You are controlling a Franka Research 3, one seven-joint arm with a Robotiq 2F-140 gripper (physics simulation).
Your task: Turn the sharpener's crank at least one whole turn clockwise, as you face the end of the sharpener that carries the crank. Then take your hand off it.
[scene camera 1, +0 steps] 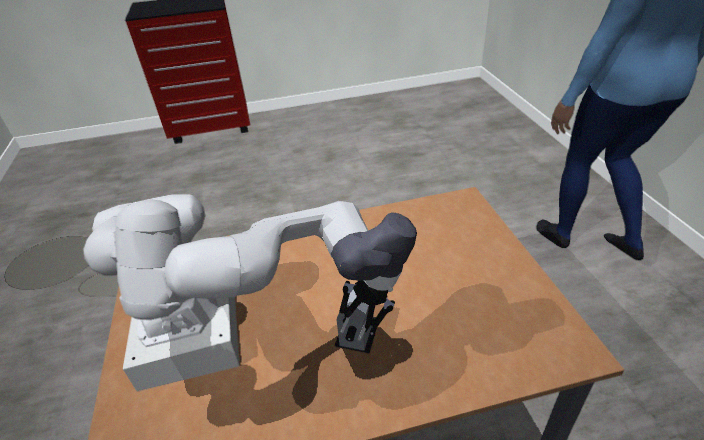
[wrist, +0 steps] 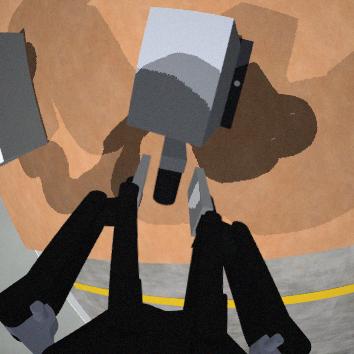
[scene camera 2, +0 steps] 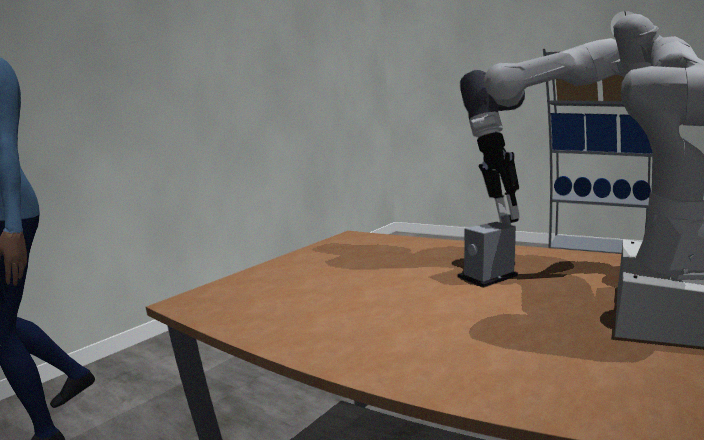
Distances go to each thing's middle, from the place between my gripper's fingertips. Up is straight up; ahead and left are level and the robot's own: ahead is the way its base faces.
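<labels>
Black knob (wrist: pixel 166 185): 10 mm to the right of my hand. Grey box-shaped sharpener (scene camera 2: pixel 489 249): 50 mm ahead of my hand, 60 mm to the left of it and 60 mm below it.
</labels>
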